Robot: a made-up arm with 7 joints.
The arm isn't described. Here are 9 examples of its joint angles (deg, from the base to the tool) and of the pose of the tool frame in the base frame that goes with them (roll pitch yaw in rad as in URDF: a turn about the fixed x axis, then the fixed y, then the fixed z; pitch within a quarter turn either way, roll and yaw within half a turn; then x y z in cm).
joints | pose
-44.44 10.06 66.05 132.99 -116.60 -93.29 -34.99 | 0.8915 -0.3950 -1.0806 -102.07 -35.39 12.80
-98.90 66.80 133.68 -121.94 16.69 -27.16 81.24 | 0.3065 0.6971 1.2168 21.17 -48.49 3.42
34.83 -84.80 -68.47 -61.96 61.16 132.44 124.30 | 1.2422 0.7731 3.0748 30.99 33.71 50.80
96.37 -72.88 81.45 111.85 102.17 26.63 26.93 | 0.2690 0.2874 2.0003 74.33 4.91 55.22
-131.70 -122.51 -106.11 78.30 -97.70 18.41 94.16 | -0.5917 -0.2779 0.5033 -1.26 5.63 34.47
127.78 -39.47 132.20 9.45 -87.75 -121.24 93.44 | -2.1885 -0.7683 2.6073 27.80 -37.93 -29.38
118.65 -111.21 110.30 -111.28 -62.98 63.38 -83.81 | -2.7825 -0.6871 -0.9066 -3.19 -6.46 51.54
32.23 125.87 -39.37 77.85 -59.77 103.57 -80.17 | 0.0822 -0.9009 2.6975 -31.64 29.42 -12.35
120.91 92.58 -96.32 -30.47 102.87 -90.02 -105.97 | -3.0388 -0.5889 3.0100 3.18 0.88 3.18
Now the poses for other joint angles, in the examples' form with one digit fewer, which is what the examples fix.
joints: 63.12 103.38 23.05 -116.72 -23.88 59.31 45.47
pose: 0.984 -0.412 -1.480 7.1 -2.7 -43.2
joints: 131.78 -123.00 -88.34 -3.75 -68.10 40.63 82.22
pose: -0.473 0.856 1.962 20.4 -9.3 18.8
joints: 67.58 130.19 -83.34 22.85 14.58 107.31 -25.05
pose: 0.121 -0.516 1.865 20.3 33.3 4.7
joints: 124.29 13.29 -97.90 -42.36 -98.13 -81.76 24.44
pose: 1.243 1.163 -0.291 1.0 -34.0 30.6
